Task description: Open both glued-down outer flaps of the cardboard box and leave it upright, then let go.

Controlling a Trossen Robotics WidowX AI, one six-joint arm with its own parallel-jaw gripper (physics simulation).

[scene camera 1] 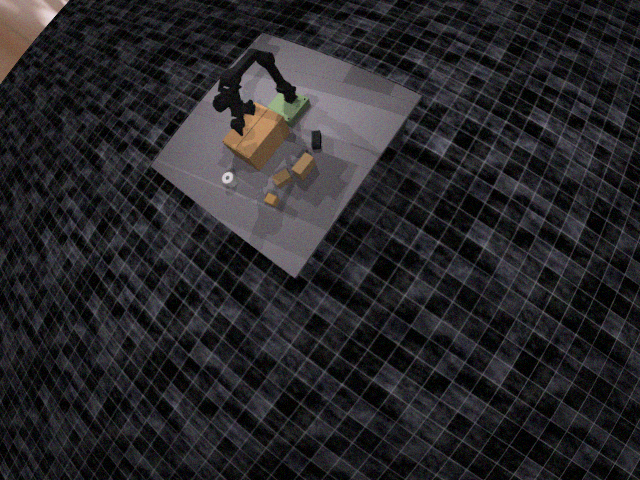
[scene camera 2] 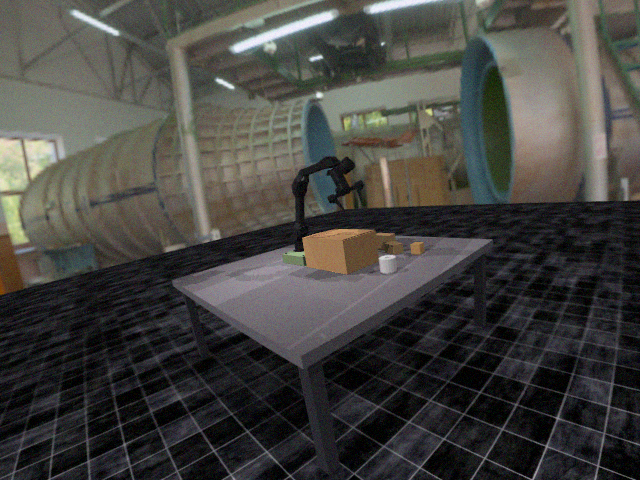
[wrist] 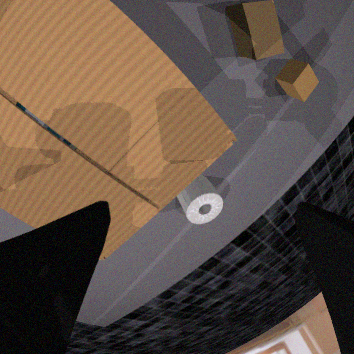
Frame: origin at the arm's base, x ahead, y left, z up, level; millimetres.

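Seen in the pictures: gripper, fingertip midpoint: (scene camera 1: 242, 130) (scene camera 2: 353, 207) (wrist: 206, 212); arm's base at its link origin: (scene camera 1: 290, 98) (scene camera 2: 300, 250).
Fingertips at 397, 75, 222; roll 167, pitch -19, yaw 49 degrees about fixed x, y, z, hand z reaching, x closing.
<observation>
Pixels of each thing's top centre, then the offset from my fingertips to it, as dx, dy, dz. "spot": a spot on its surface instead. Level surfaces: height alone.
- cardboard box at its top centre: (wrist: 44, 127) (scene camera 2: 337, 233) (scene camera 1: 251, 128) -70, -62, -116
- narrow seam at a spot on its surface: (wrist: 109, 171) spot: +4, -62, -120
- white roll at its top centre: (wrist: 204, 208) (scene camera 2: 387, 257) (scene camera 1: 227, 177) +223, -57, -212
- black item at its top centre: (scene camera 1: 315, 138) -251, +223, -240
- table at its surface level: dz -274
The cardboard box (scene camera 1: 268, 147) (scene camera 2: 336, 253) (wrist: 175, 115) stands upright on the grey table. Its two outer flaps lie closed and flat across the top, meeting at a narrow seam (wrist: 109, 171) in the wrist view. A thin blue-teal strip shows in part of that seam. My gripper (scene camera 1: 247, 118) (scene camera 2: 349, 196) (wrist: 206, 212) is open and empty, above the box top and apart from it. In the wrist view its left finger overlaps the image of the box's lower edge, and its right finger shows against the floor.
A white roll (scene camera 1: 223, 181) (scene camera 2: 387, 265) (wrist: 192, 215) stands near the box. Small brown blocks (scene camera 1: 303, 166) (scene camera 1: 282, 178) (scene camera 1: 270, 199) and a black item (scene camera 1: 316, 139) are on the table (scene camera 1: 305, 253). The arm stands on a green base (scene camera 1: 283, 107) (scene camera 2: 294, 258) beside the box.
</observation>
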